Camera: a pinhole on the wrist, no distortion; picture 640 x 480 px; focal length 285.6 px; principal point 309.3 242.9 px. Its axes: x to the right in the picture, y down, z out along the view. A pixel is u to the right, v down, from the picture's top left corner.
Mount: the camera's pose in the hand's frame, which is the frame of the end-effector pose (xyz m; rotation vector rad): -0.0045 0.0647 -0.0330 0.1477 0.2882 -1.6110
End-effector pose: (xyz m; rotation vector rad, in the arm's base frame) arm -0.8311 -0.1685 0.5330 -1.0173 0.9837 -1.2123
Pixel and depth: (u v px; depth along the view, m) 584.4 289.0 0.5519
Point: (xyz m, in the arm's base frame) -0.6417 -0.2774 1.1969
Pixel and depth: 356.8 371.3 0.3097
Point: -0.6071 -0.3096 0.6589
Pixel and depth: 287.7 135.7 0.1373
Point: -0.7231 -0.1134 0.5247
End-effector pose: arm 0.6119 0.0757 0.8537 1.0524 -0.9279 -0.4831
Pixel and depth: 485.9 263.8 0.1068
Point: 0.5760 0.0311 0.8409
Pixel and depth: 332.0 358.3 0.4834
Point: 0.4098 -0.3482 0.9203
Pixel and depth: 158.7 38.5 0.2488
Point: 0.3029 0.1109 0.9535
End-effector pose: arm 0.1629 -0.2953 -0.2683 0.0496 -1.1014 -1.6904
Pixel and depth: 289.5 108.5 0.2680
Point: 0.0940 -0.0600 -0.1705
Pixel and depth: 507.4 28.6 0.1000
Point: 0.1493 -0.2042 -0.2918
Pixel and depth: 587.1 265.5 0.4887
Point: -0.4022 -0.1334 -0.4317
